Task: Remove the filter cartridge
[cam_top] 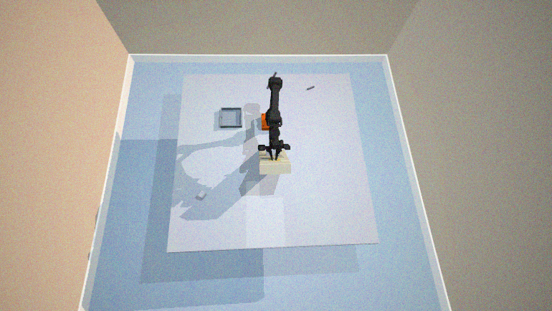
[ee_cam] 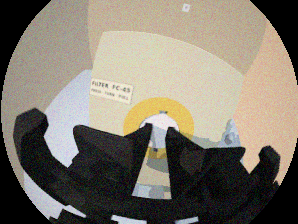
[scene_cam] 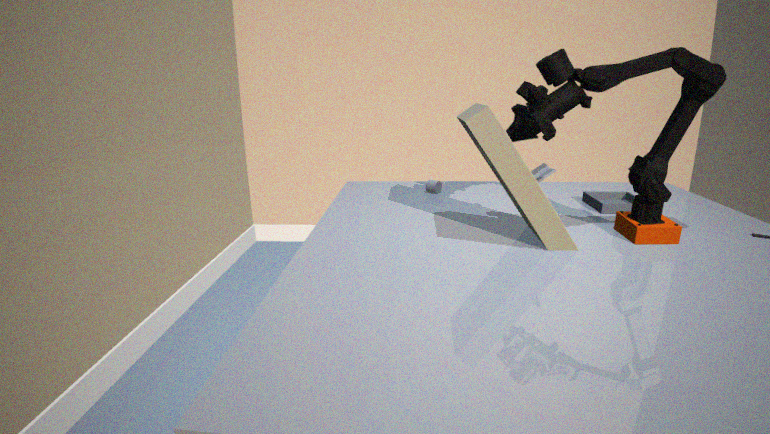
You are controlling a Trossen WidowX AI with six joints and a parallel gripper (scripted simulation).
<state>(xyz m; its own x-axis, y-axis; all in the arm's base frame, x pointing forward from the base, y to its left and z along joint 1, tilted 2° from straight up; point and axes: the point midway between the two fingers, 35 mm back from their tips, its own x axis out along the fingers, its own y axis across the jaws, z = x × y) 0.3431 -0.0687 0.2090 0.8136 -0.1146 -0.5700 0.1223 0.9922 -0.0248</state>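
Right now my gripper tip is 10 mm short of the white round filter cartridge and 10 mm above it. Also, from my gripper tip: small grey block (480 mm to the right, 210 mm below, 50 mm ahead); then beige service panel (80 mm below, 40 mm behind, 10 mm to the left); then grey tray (480 mm behind, 230 mm below, 200 mm to the right).
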